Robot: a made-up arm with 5 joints. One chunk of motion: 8 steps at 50 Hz.
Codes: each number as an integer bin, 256 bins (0 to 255) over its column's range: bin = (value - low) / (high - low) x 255, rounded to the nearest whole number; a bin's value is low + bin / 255 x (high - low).
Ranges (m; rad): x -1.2..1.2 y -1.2..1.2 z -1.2..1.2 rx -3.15..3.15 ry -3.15..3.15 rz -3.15..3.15
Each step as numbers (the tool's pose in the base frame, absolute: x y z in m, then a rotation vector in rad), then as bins.
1 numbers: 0.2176 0.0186 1.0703 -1.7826 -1.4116 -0.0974
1 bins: 151 129 241 55 70 124
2 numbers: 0.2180 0.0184 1.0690 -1.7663 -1.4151 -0.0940
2 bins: 151 129 241 56 70 124
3 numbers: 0.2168 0.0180 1.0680 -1.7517 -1.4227 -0.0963
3 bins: 151 129 241 57 70 124
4 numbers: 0.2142 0.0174 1.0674 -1.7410 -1.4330 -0.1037
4 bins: 150 129 241 57 69 123
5 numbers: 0.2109 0.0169 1.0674 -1.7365 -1.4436 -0.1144
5 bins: 150 129 241 57 69 123
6 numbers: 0.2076 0.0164 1.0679 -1.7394 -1.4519 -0.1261
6 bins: 150 129 241 57 69 122
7 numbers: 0.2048 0.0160 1.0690 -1.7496 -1.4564 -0.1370
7 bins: 149 129 241 57 69 122
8 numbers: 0.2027 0.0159 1.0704 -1.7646 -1.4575 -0.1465
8 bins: 149 129 241 56 69 122
